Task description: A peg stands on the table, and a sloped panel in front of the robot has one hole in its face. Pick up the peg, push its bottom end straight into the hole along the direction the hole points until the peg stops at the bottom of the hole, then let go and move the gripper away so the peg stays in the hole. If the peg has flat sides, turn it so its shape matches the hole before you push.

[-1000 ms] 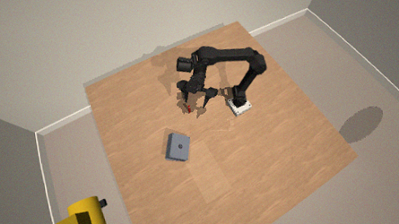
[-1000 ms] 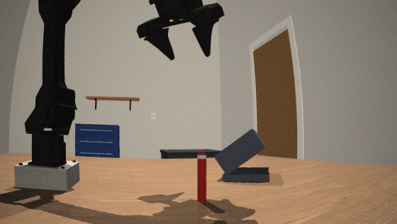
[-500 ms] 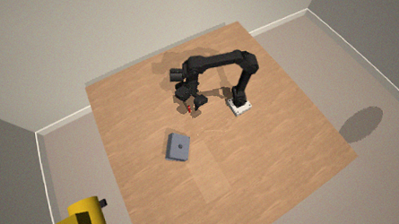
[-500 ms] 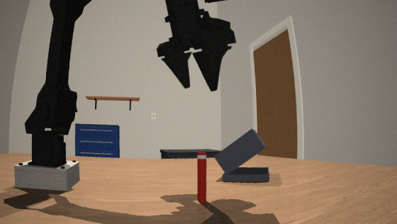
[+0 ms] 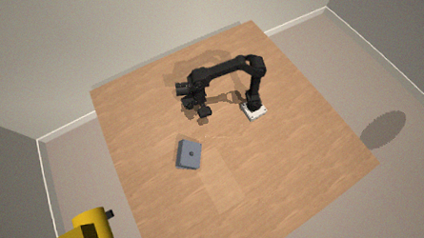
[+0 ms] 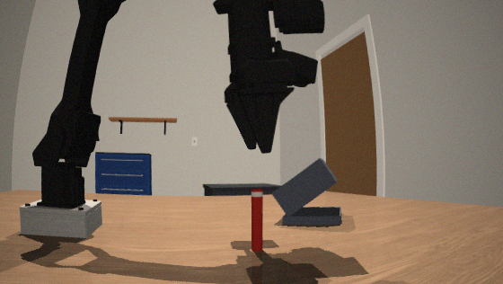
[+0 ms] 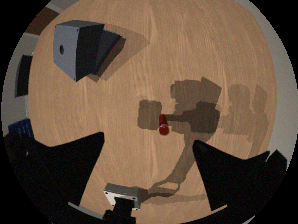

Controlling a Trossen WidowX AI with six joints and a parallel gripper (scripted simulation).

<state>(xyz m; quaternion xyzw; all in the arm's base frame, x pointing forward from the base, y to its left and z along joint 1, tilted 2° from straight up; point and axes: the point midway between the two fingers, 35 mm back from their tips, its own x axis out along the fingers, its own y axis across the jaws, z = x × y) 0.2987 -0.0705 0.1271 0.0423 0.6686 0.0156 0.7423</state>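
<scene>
Right now my gripper tip is 70 mm above the red peg, 20 mm to the left of it and 10 mm past it. From my gripper tip the other things lie so: grey sloped panel 180 mm to the left, 150 mm ahead, 60 mm below; flat grey base 170 mm to the left, 160 mm ahead, 120 mm below.
</scene>
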